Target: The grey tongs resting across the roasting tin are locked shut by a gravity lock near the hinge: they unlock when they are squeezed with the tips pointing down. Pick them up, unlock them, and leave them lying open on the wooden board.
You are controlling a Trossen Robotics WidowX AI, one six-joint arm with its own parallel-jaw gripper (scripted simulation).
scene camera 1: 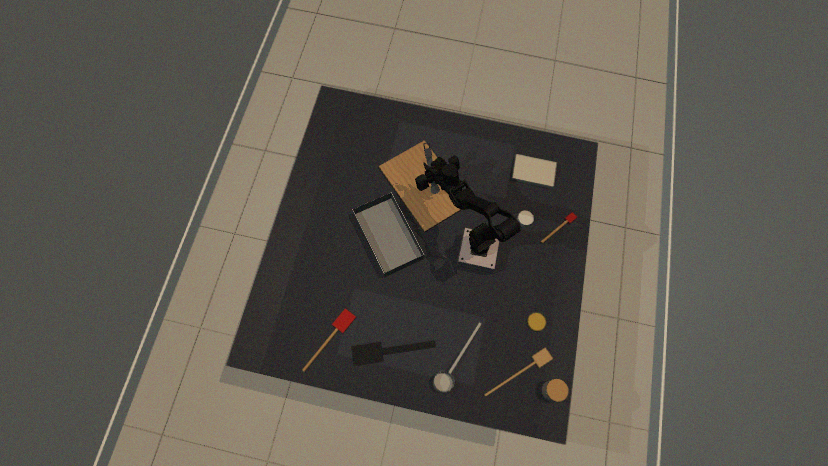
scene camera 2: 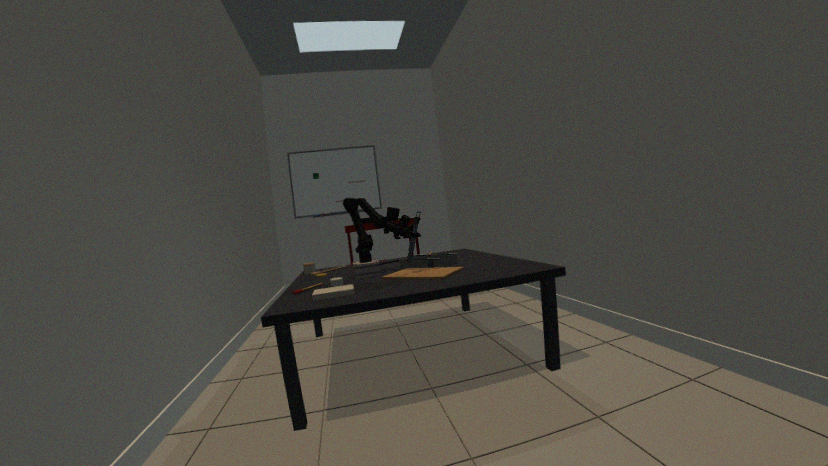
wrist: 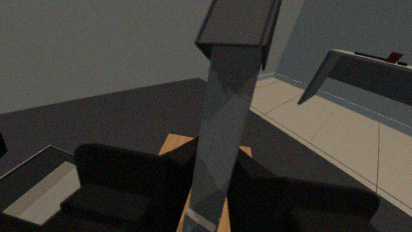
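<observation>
My gripper is there in the pictures, and with it I see a cream block and a black spatula. The pictures show a wooden board as well, and a roasting tin.
</observation>
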